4 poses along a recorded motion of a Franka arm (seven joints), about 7.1 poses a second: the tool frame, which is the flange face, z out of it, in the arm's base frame.
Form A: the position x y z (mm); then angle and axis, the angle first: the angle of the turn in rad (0 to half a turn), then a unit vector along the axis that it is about.
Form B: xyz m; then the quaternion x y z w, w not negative. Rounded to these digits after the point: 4 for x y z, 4 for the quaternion.
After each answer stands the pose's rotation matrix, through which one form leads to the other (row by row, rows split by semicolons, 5 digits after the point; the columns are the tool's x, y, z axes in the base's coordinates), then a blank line. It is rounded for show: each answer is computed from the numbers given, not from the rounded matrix.
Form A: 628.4 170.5 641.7 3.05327 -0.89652 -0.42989 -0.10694
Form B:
0.6284 0.1705 0.6417 -0.8957 -0.4295 -0.1068 0.0441
0.60828 0.77875 0.15346; 0.75988 -0.62721 0.17085; 0.22930 0.01269 -0.97327

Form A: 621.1 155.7 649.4 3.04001 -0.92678 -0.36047 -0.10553
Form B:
0.6211 0.1557 0.6494 -0.9256 -0.3600 -0.1054 0.0508
0.71858 0.67713 0.15855; 0.65573 -0.73564 0.16987; 0.23166 -0.01810 -0.97263

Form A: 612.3 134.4 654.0 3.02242 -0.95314 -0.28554 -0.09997
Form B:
0.6123 0.1344 0.6540 -0.9514 -0.2850 -0.0998 0.0596
0.81760 0.55427 0.15595; 0.53050 -0.83042 0.17021; 0.22384 -0.05643 -0.97299

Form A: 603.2 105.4 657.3 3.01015 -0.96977 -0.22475 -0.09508
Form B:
0.6032 0.1054 0.6573 -0.9677 -0.2243 -0.0949 0.0657
0.88141 0.44649 0.15416; 0.42157 -0.89079 0.16966; 0.21307 -0.08455 -0.97337

